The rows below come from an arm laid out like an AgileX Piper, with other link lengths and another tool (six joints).
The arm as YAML. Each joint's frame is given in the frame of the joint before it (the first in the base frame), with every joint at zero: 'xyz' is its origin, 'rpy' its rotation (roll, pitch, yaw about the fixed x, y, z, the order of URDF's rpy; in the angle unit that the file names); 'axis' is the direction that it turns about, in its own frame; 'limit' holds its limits. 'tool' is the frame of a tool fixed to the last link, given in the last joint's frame.
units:
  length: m
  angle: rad
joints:
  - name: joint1
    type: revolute
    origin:
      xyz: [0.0, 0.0, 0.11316]
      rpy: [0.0, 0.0, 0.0]
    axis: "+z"
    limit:
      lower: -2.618
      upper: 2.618
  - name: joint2
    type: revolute
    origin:
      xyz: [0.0, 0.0, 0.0]
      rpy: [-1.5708, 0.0, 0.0]
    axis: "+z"
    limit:
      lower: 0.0
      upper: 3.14
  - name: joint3
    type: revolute
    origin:
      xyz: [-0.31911, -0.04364, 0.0]
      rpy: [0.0, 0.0, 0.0]
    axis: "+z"
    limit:
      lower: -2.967
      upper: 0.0
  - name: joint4
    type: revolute
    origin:
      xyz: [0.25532, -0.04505, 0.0]
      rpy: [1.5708, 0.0, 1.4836]
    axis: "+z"
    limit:
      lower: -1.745
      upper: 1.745
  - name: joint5
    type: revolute
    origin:
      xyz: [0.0, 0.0, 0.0]
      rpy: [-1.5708, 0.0, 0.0]
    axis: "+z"
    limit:
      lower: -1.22
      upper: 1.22
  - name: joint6
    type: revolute
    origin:
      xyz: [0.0, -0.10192, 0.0]
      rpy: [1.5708, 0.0, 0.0]
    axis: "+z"
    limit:
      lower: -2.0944
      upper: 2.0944
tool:
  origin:
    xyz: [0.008, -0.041, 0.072]
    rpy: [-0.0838, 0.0, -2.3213]
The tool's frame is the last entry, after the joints.
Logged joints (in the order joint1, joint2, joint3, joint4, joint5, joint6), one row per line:
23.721, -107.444, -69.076, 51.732, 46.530, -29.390
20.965, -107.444, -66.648, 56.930, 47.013, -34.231
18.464, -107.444, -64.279, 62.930, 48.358, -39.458
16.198, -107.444, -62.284, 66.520, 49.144, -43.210
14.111, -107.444, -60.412, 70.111, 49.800, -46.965
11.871, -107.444, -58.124, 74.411, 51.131, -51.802
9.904, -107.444, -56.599, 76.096, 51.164, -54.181
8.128, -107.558, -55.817, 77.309, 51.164, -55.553
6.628, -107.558, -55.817, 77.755, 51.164, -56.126
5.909, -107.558, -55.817, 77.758, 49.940, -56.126
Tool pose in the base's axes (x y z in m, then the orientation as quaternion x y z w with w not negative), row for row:
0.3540, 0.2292, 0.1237, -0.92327, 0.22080, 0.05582, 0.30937
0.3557, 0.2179, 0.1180, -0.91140, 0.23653, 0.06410, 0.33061
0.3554, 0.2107, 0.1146, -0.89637, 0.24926, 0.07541, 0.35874
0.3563, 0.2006, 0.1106, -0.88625, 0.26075, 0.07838, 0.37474
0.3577, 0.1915, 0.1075, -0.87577, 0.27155, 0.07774, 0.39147
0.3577, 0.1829, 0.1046, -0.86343, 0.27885, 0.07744, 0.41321
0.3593, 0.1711, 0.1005, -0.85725, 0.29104, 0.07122, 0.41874
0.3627, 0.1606, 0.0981, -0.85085, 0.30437, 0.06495, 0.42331
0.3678, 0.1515, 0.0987, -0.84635, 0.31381, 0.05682, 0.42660
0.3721, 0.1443, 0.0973, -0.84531, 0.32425, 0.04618, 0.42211
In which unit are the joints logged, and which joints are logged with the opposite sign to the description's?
The joints are logged in degrees. Opposite sign: joint2.
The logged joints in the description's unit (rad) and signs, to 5 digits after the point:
0.41401, 1.87525, -1.20560, 0.90289, 0.81210, -0.51295
0.36591, 1.87525, -1.16323, 0.99362, 0.82053, -0.59744
0.32226, 1.87525, -1.12188, 1.09834, 0.84401, -0.68867
0.28271, 1.87525, -1.08706, 1.16099, 0.85772, -0.75416
0.24628, 1.87525, -1.05439, 1.22367, 0.86917, -0.81969
0.20719, 1.87525, -1.01446, 1.29872, 0.89240, -0.90412
0.17286, 1.87525, -0.98784, 1.32813, 0.89298, -0.94564
0.14186, 1.87724, -0.97419, 1.34930, 0.89298, -0.96958
0.11568, 1.87724, -0.97419, 1.35708, 0.89298, -0.97958
0.10313, 1.87724, -0.97419, 1.35713, 0.87162, -0.97958

